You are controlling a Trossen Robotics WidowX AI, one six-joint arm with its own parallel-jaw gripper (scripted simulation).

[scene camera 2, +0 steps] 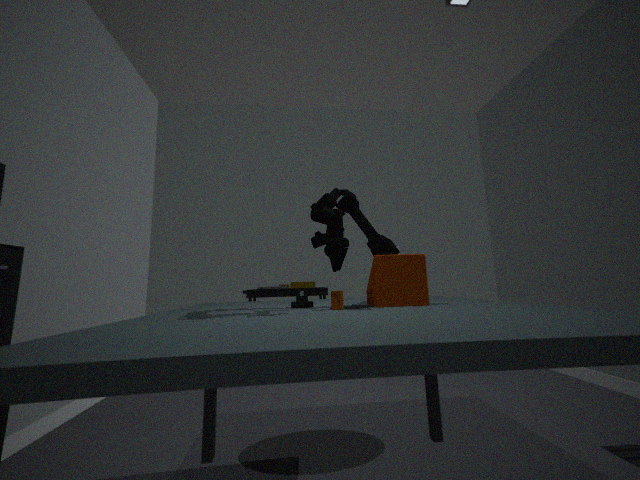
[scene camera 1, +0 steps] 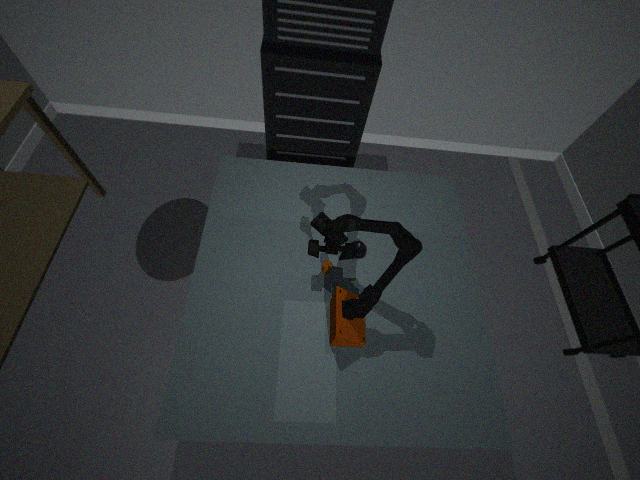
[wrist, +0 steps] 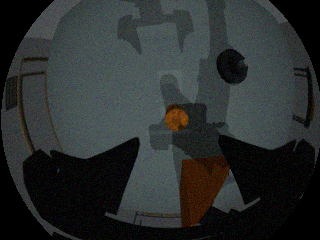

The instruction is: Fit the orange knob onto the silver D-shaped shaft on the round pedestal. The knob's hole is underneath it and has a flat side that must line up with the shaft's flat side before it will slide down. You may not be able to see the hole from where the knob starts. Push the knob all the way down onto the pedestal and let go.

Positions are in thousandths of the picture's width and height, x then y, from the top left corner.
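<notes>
My gripper (scene camera 2: 526, 566), (wrist: 564, 585): open, holding nothing. Dark round pedestal (wrist: 727, 277), visible.
</notes>
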